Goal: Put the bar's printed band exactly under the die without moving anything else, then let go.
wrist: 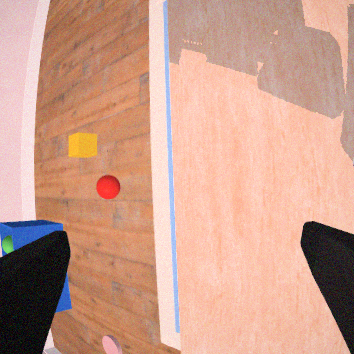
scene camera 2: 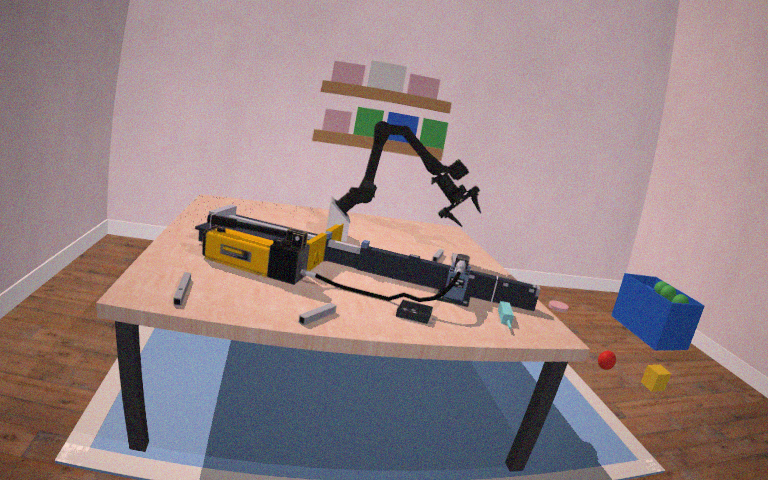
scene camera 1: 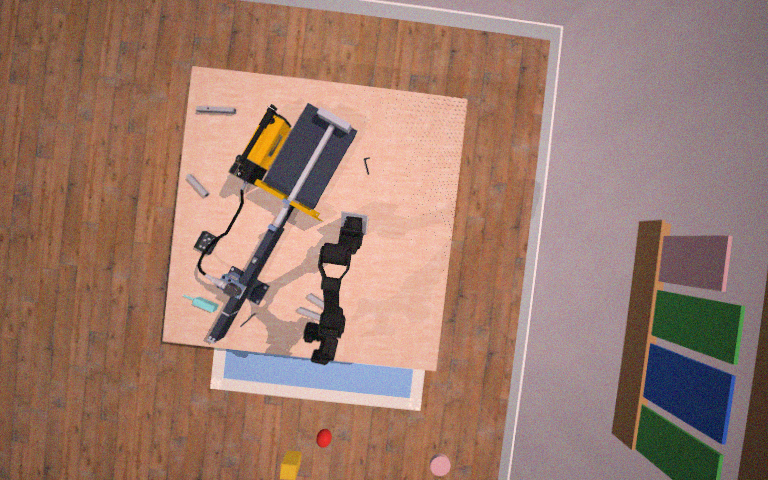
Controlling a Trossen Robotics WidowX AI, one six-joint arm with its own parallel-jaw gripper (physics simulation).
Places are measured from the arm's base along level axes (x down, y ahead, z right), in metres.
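Pixels of known places: gripper, between the fingertips: (wrist: 188, 240) (scene camera 2: 471, 220); arm's base, origin of its link: (scene camera 2: 340, 207) (scene camera 1: 354, 223).
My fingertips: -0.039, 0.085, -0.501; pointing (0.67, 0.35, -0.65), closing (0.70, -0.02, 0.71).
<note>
Ahead of a thing's pixels: the offset from my fingertips to its top centre, as dx, dy, dz. "spot": to the spot under its first point. Level surfaces: height alone.
My gripper (scene camera 1: 328, 342) (scene camera 2: 470, 218) (wrist: 188, 240) is open and empty, high over the table's near edge in the first scene view. Loose grey bars lie flat: one @(+0.133, +0.615, +0.964) (scene camera 1: 215, 110) (scene camera 2: 182, 289) at a table corner, one @(+0.133, +0.666, +0.608) (scene camera 1: 197, 185) (scene camera 2: 317, 314) near the control box, and two, one @(+0.133, +0.048, +0.123) (scene camera 1: 314, 300) and another @(+0.133, +0.085, +0.066) (scene camera 1: 308, 313), beside the arm. A grey and blue head (scene camera 1: 232, 287) (scene camera 2: 459, 274), which may hold the die, stands at the long dark rail @(spot: +0.078, +0.302, +0.350) (scene camera 1: 263, 249) (scene camera 2: 390, 266). A thin pale line @(spot: +0.107, +0.459, +0.059) (scene camera 2: 495, 288) crosses the rail beyond it. No printed band can be made out on a loose bar.
A yellow and black unit @(spot: +0.069, +0.332, +0.785) (scene camera 1: 265, 148) (scene camera 2: 237, 251) stands beside the dark bed @(dx +0.103) (scene camera 1: 294, 152). A black cable runs to the head. A black box @(spot: +0.151, +0.611, +0.348) (scene camera 1: 205, 242) (scene camera 2: 414, 311), a teal tool @(+0.123, +0.604, +0.072) (scene camera 1: 203, 304) (scene camera 2: 506, 313) and a black hex key @(+0.147, -0.112, +0.779) (scene camera 1: 367, 165) lie on the table.
</note>
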